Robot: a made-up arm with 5 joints.
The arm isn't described. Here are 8 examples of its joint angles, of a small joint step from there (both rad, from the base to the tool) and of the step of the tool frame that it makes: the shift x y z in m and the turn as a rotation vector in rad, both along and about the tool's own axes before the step.
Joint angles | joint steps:
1: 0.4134 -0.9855 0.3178 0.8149 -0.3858 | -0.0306 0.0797 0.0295 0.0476 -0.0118
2: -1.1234 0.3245 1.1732 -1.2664 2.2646 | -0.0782 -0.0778 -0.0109 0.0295 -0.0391
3: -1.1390 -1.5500 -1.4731 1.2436 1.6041 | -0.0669 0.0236 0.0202 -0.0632 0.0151
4: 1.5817 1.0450 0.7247 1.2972 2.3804 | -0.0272 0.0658 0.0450 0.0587 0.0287
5: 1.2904 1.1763 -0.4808 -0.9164 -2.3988 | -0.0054 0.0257 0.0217 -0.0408 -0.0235
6: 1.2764 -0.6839 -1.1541 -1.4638 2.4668 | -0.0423 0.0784 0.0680 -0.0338 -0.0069
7: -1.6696 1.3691 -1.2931 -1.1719 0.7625 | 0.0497 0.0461 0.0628 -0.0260 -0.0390
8: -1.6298 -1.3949 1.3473 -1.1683 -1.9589 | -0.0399 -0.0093 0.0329 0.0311 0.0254
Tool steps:
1: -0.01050 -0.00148 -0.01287 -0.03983 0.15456 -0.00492
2: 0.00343 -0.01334 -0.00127 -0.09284 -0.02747 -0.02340
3: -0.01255 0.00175 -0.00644 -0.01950 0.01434 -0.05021
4: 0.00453 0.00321 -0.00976 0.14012 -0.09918 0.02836
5: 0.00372 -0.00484 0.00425 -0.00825 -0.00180 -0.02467
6: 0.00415 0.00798 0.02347 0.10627 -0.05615 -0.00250
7: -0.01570 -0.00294 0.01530 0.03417 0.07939 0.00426
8: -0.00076 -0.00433 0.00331 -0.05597 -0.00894 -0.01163
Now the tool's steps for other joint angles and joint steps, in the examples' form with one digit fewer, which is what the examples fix.
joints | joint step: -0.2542 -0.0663 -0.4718 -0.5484 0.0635 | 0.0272 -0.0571 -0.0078 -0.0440 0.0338
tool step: 0.0167 -0.0040 -0.0011 -0.0148 -0.1085 0.0585
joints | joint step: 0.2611 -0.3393 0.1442 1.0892 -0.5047 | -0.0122 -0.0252 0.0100 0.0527 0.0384
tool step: -0.0036 -0.0002 0.0028 -0.0127 0.0361 0.0480
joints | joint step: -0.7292 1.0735 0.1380 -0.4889 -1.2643 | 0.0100 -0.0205 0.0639 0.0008 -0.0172
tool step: 0.0005 -0.0056 0.0038 -0.0446 0.0038 -0.0240
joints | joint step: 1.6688 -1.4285 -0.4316 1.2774 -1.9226 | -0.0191 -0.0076 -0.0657 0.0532 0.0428
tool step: 0.0003 0.0026 0.0084 0.0128 0.0222 0.0321
